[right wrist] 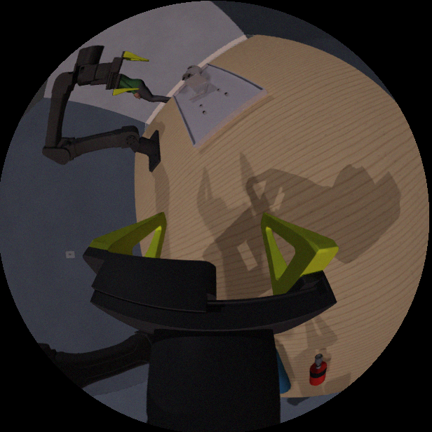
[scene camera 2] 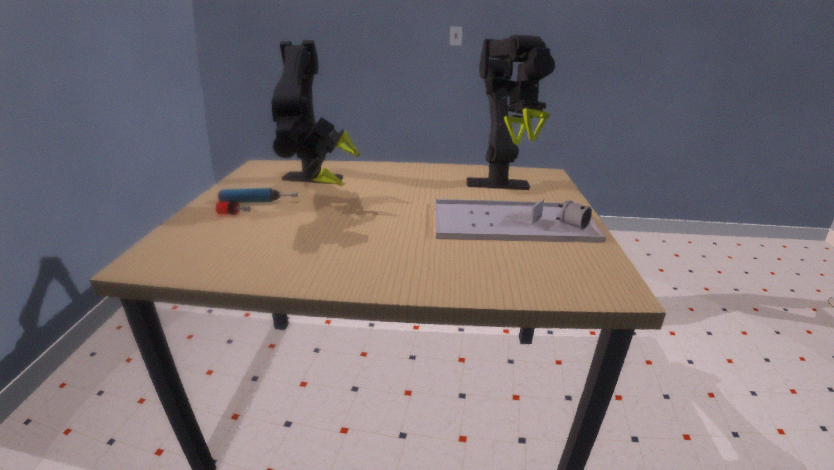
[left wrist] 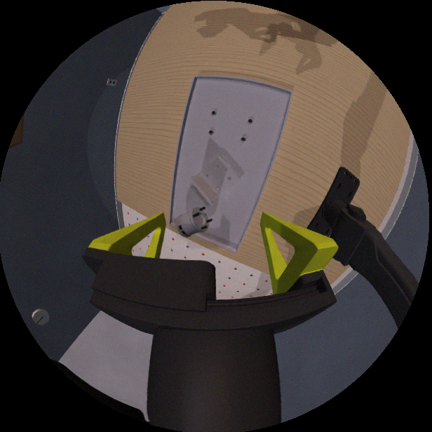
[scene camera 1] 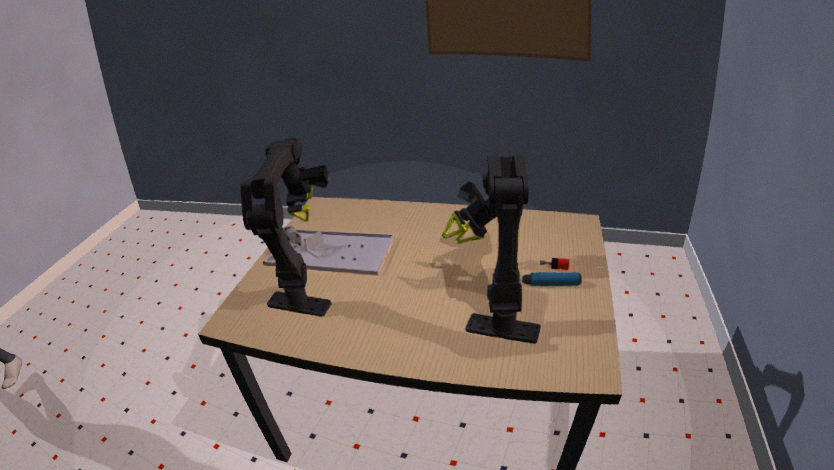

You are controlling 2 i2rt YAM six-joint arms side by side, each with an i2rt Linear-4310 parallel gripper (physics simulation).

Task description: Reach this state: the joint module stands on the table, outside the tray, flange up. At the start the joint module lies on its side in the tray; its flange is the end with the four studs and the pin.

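Frame: origin at the left arm's base, x ahead, y left, z up, level; centimetres.
Seen in the pictures: left gripper, fingertip midpoint: (scene camera 2: pixel 524 142) (scene camera 1: pixel 308 209); right gripper, fingertip midpoint: (scene camera 2: pixel 351 170) (scene camera 1: pixel 450 239); left arm's base, link origin: (scene camera 2: pixel 497 184) (scene camera 1: pixel 298 304); right arm's base, link origin: (scene camera 1: pixel 503 329).
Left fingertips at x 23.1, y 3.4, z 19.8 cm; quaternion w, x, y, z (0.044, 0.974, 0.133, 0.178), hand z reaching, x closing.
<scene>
Pixels of each thing's top centre, then the offset from my left fingertips to it. "spot": a spot on its surface instead.
- grey joint module, top centre: (scene camera 2: pixel 575 202) (scene camera 1: pixel 289 230) dx +7.1, dy +13.7, dz -13.1 cm
- shallow tray, top centre: (scene camera 2: pixel 515 216) (scene camera 1: pixel 327 248) dx +5.9, dy -1.1, dz -18.2 cm
- blue tool, surface spot: (scene camera 1: pixel 554 279) spot: dx -2.0, dy -77.4, dz -16.6 cm
- red tool, top centre: (scene camera 2: pixel 232 202) (scene camera 1: pixel 554 258) dx +8.7, dy -77.4, dz -16.4 cm
The grey joint module (scene camera 1: pixel 292 237) (scene camera 2: pixel 576 215) (left wrist: pixel 191 223) lies on its side at one end of the shallow tray (scene camera 1: pixel 370 251) (scene camera 2: pixel 455 226) (left wrist: pixel 230 100). In the left wrist view its dark studs point toward the bracket. In scene camera 2 its flange end faces left and its plain round end faces right. My left gripper (scene camera 1: pixel 305 204) (scene camera 2: pixel 524 141) (left wrist: pixel 212 217) (right wrist: pixel 143 74) is open and empty, well above the table near the module's end of the tray. My right gripper (scene camera 1: pixel 451 238) (scene camera 2: pixel 350 169) (right wrist: pixel 213 217) is open and empty, away from the tray, above the table.
A pale angled bracket (scene camera 1: pixel 315 241) (scene camera 2: pixel 536 211) (left wrist: pixel 205 188) stands in the tray close to the module's flange end. Several small dark fasteners lie farther along the tray. A blue tool (scene camera 1: pixel 554 279) (scene camera 2: pixel 246 195) and a red tool (scene camera 1: pixel 561 263) (scene camera 2: pixel 226 207) (right wrist: pixel 318 373) lie near the right arm.
</scene>
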